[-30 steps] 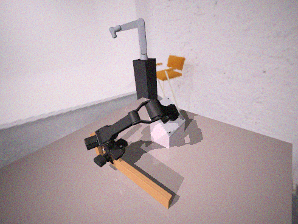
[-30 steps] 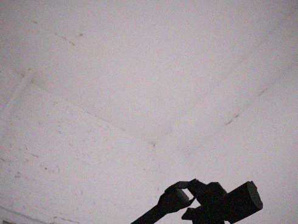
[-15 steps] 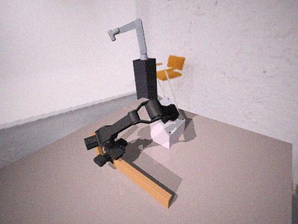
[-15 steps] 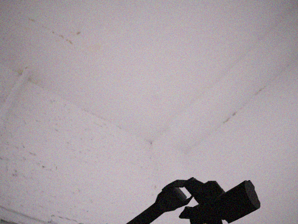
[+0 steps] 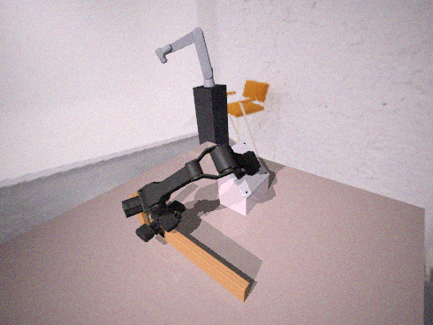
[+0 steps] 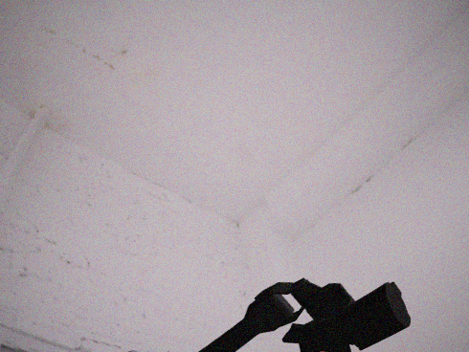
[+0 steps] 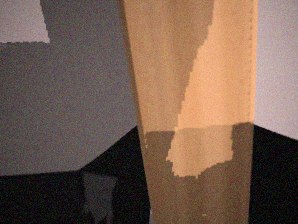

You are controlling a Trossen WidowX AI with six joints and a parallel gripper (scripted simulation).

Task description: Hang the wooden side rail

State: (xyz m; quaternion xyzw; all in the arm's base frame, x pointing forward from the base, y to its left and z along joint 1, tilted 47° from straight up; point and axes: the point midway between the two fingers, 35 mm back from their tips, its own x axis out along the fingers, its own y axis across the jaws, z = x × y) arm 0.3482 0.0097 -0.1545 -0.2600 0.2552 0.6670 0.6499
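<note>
My gripper tip is 13 cm to the left of the headboard post and 4 cm below it.
</note>
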